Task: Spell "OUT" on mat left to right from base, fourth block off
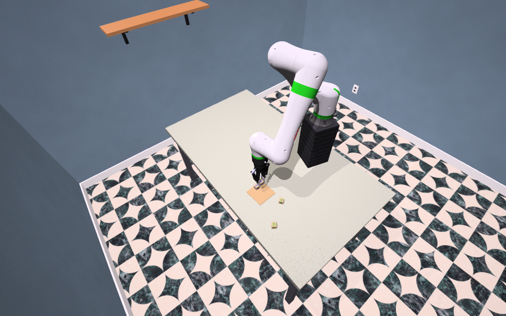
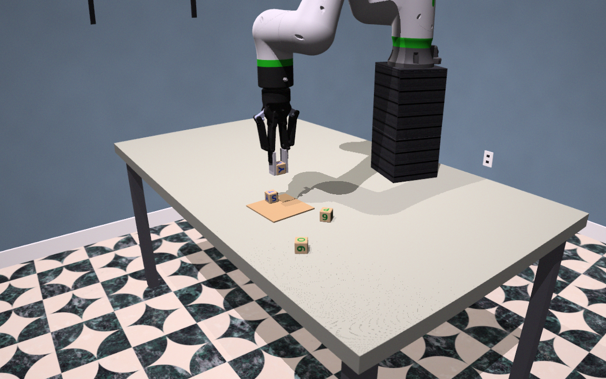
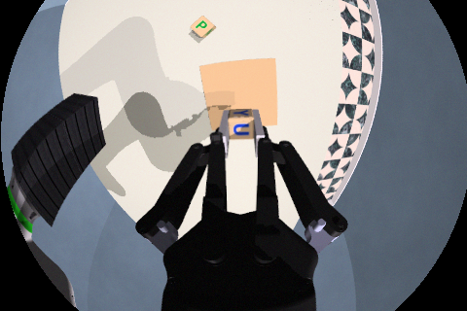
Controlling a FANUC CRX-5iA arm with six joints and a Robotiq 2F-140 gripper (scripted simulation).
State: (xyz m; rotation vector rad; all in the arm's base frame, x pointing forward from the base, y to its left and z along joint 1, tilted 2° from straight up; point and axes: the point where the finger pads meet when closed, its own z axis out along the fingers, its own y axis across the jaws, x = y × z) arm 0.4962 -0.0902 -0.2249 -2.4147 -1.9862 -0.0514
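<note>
Now: hand 14 cm above the tan mat. Also, from my hand: wooden block 22 cm to the left, 13 cm ahead, 12 cm below.
</note>
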